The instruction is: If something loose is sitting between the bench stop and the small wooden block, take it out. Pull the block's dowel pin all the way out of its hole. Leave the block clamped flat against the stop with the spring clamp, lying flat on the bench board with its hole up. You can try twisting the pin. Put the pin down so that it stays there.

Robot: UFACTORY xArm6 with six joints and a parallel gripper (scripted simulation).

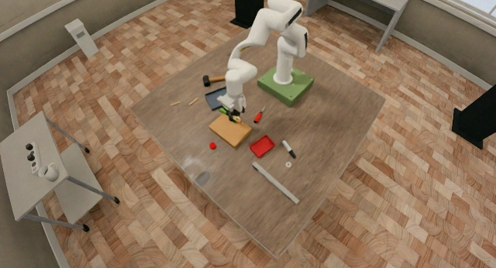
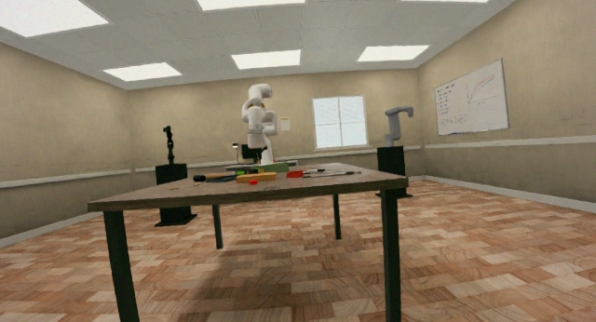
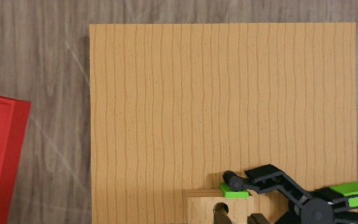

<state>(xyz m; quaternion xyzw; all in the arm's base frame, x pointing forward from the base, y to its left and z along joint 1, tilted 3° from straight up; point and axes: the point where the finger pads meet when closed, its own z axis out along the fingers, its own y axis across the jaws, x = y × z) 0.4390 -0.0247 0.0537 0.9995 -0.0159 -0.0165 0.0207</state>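
The dowel pin is 20 mm below my hand. The rest, counted from my hand: tan bench board 100 mm below, 50 mm ahead, 10 mm to the right; red cap 200 mm ahead, 120 mm below, 20 mm to the right; small wooden block 80 mm below.
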